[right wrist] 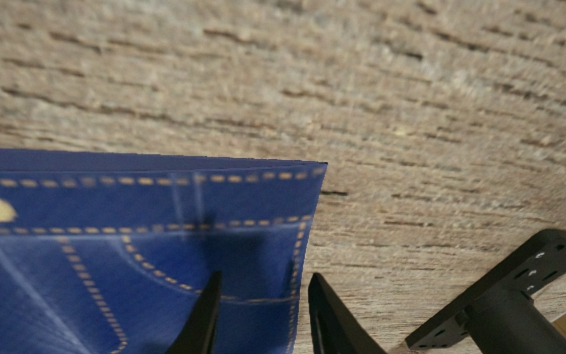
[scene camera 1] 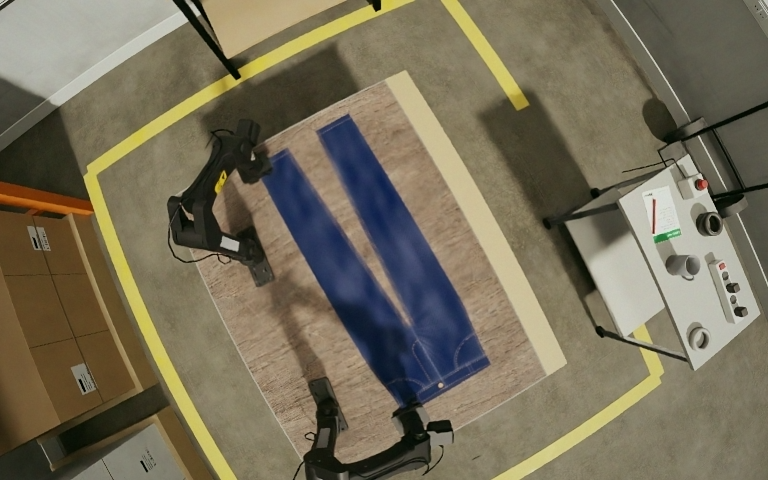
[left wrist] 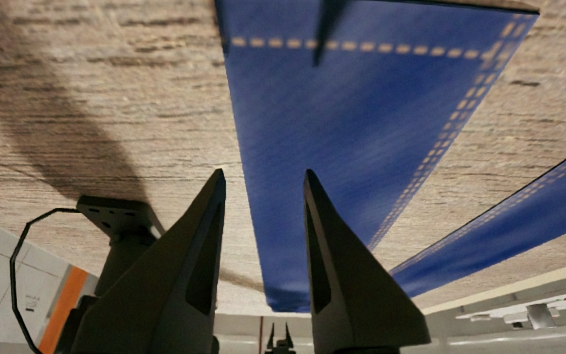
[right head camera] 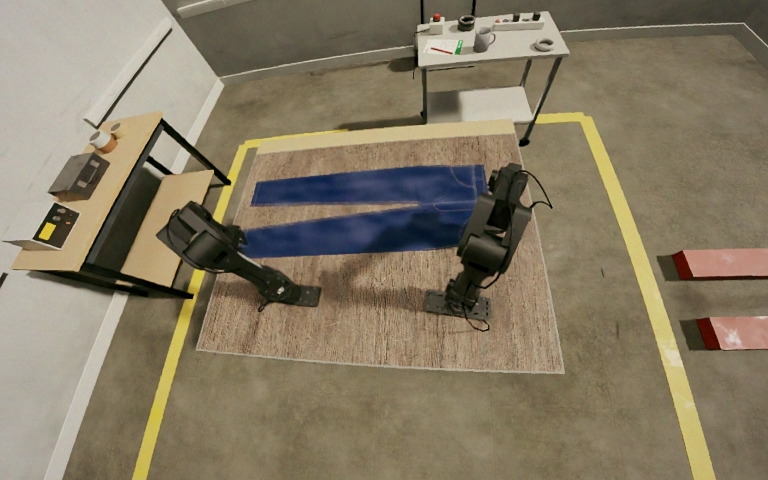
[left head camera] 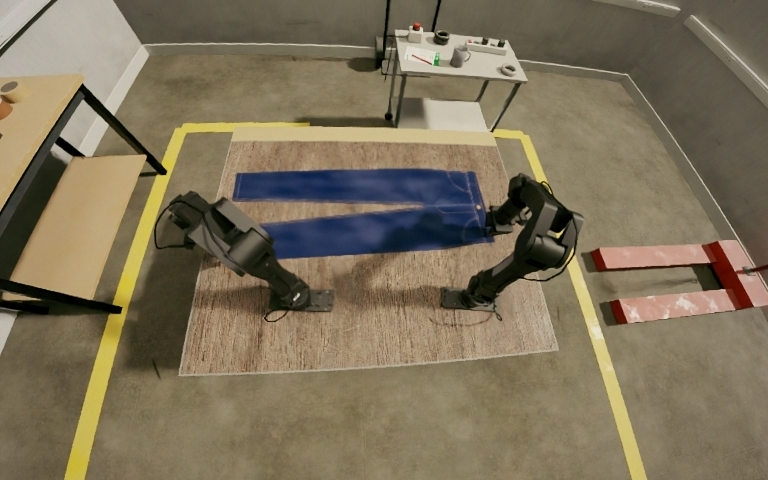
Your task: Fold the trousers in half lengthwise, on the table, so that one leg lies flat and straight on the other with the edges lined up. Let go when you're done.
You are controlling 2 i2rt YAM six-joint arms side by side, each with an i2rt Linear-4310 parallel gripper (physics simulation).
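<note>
The blue trousers (left head camera: 351, 185) (right head camera: 351, 187) (scene camera 1: 385, 220) (left wrist: 350, 110) (right wrist: 165, 255) lie flat and unfolded, with the legs apart side by side and the waistband at the right in both head views. My left gripper (scene camera 1: 268, 166) (left wrist: 264, 176) is open and empty above the hem end of the near leg, with its fingers on either side of that leg's outer edge in the left wrist view. My right gripper (scene camera 1: 408, 401) (right wrist: 267, 279) is open and empty above the waist corner of the near side, with its fingers apart over the side seam. The right arm hides part of the waist in the right head camera.
The trousers lie on a wood-grained table top (left head camera: 368, 339) (right head camera: 368, 339) with a pale strip (left head camera: 362, 134) along its far edge. A white cart (left head camera: 487, 66) (scene camera 1: 628, 203) with a mug stands beyond it. A wooden bench (left head camera: 45, 113) is at the left and a red forked frame (left head camera: 651, 257) at the right.
</note>
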